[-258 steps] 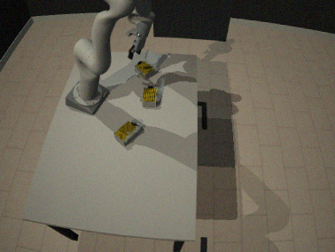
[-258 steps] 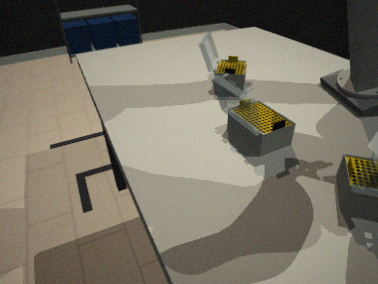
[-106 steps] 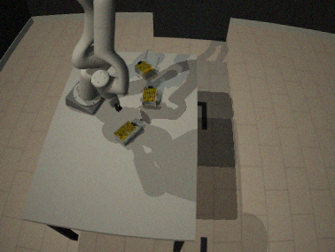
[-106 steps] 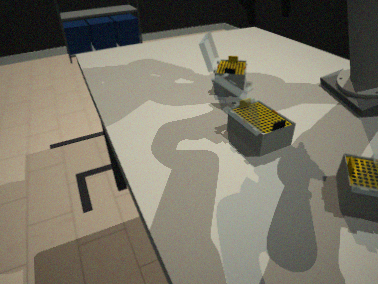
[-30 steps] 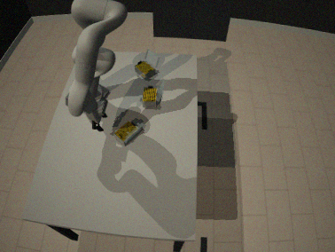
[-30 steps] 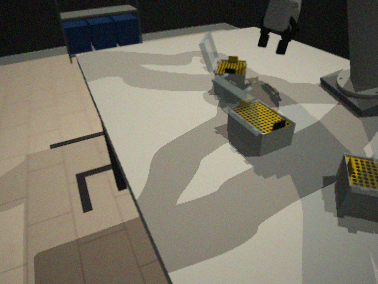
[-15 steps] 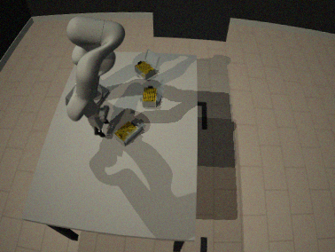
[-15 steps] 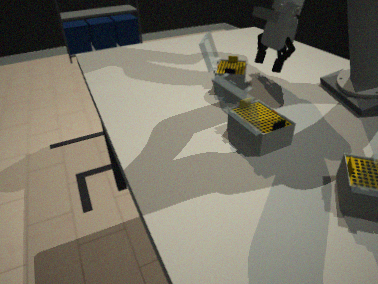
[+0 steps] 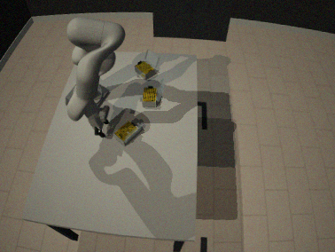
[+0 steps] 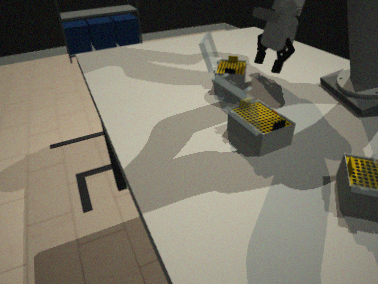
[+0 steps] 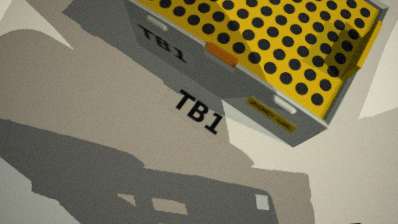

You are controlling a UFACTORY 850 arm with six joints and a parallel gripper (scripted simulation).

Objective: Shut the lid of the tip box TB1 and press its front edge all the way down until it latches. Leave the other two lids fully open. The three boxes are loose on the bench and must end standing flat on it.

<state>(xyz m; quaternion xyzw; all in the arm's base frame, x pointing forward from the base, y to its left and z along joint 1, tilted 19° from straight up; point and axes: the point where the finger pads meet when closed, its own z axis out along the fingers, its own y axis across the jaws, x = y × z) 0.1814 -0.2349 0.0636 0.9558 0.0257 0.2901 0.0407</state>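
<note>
Right now my hand is 180 mm short of the clear lid, 30 mm to the left of it and 60 mm below it. From my hand the other things lie so: tip box: 140 mm ahead, 10 mm to the right, 20 mm above; then label: 90 mm ahead, 480 mm to the left, 40 mm below; then rack: 130 mm ahead, 10 mm above.
</note>
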